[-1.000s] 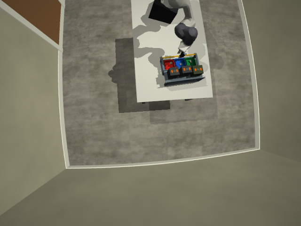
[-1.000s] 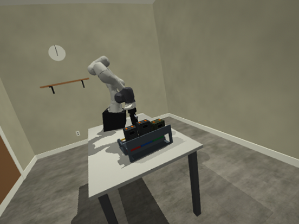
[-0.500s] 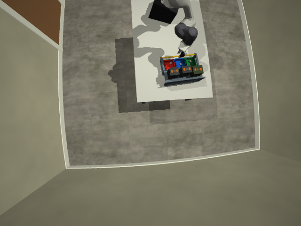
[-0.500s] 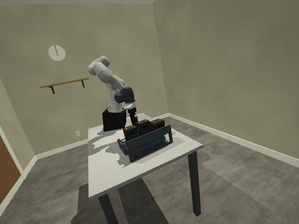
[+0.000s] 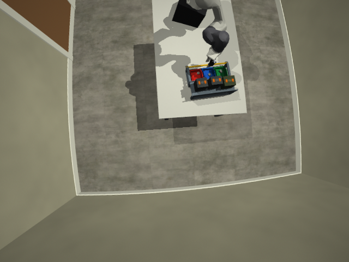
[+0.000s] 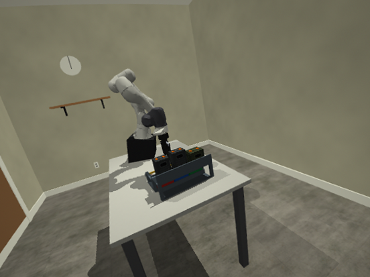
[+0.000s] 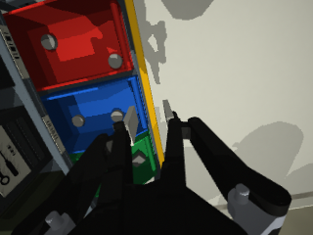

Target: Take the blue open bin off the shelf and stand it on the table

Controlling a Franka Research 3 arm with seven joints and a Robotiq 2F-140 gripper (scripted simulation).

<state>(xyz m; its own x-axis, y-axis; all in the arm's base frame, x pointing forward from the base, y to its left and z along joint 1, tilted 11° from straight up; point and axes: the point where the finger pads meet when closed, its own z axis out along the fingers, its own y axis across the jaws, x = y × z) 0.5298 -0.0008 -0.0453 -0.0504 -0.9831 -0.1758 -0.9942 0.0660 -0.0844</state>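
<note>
My hand is 5 cm above the yellow bar. Round my hand: red bin: 12 cm to the right, 10 cm ahead, 7 cm below; blue open bin: 10 cm ahead, 7 cm below, 1 cm to the right; green bin: 11 cm to the left, 11 cm ahead, 7 cm below.
</note>
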